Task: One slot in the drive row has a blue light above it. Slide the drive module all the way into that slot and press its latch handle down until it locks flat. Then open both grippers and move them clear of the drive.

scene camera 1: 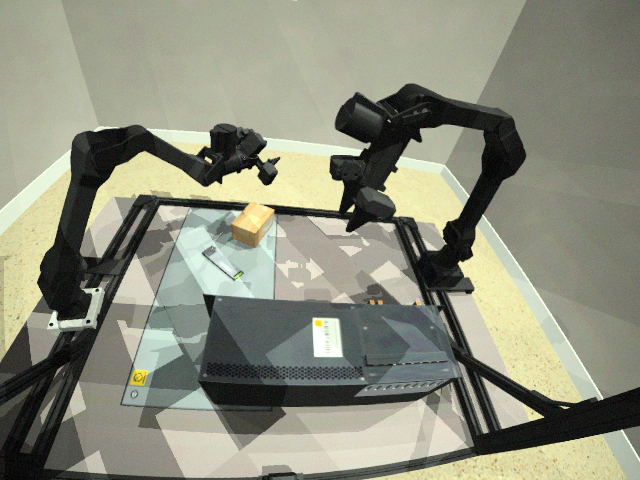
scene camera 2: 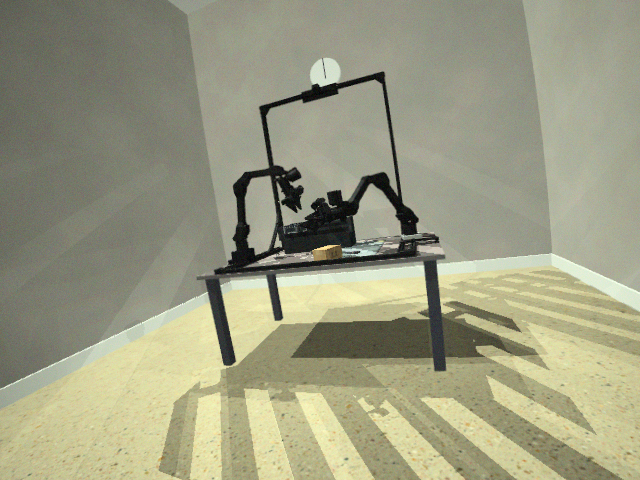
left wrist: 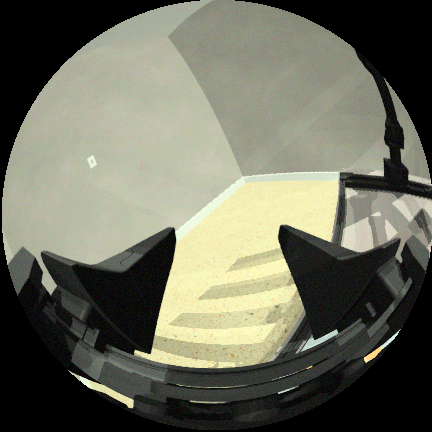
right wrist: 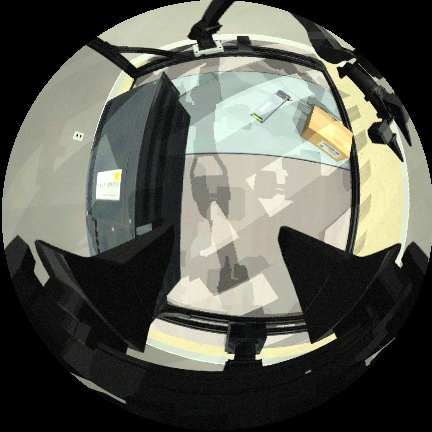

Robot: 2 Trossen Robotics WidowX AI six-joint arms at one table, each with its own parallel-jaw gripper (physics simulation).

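Places are measured from the left arm's base along level axes (x left, y back, z up), in centimetres.
Where they show: left gripper, fingertip midpoint: [scene camera 1: 273, 150] [scene camera 2: 302, 222] [left wrist: 228, 232]; right gripper, fingertip midpoint: [scene camera 1: 343, 222] [scene camera 2: 299, 211] [right wrist: 227, 231]; left arm's base, origin of the base link: [scene camera 1: 75, 306] [scene camera 2: 411, 234] [right wrist: 206, 45]; right arm's base, origin of the base link: [scene camera 1: 444, 262] [scene camera 2: 242, 249] [left wrist: 395, 162] [right wrist: 245, 346].
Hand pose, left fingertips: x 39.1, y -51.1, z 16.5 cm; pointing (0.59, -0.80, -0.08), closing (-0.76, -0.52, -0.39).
Note:
Each offset is from my left fingertips to the top centre of the thing. "pt": to the spot under its first point. Level surfaces: height alone.
The drive module @[dx -26.5, dy +16.5, dz -19.2 cm] [scene camera 1: 222, 262] [right wrist: 271, 106], a flat grey bar with a bright green end, lies on the pale blue-green mat @[dz -20.1 cm] [scene camera 1: 258, 284] [right wrist: 240, 142]. The dark chassis @[dx -60.3, dy -2.5, dz -2.7 cm] [scene camera 1: 279, 335] [scene camera 2: 310, 241] [right wrist: 117, 150] stands near it. Its slot row faces away from scene camera 1; the lit slot and blue light do not show. Several orange parts @[pt dx -53.7, dy -12.9, dz -4.1 cm] [scene camera 1: 375, 302] peek out behind its top edge. My left gripper [scene camera 1: 273, 169] [left wrist: 228, 232] is open and empty, raised beyond the module. My right gripper [scene camera 1: 346, 221] [right wrist: 227, 231] is open and empty, raised behind the chassis.
A cardboard box @[dx -14.7, dy +7.1, dz -14.1 cm] [scene camera 1: 252, 225] [scene camera 2: 327, 252] [right wrist: 327, 134] stands on the mat close to the drive module. A black rail frame [scene camera 1: 206, 201] borders the table. A tall black frame [scene camera 2: 391, 136] rises over the table.

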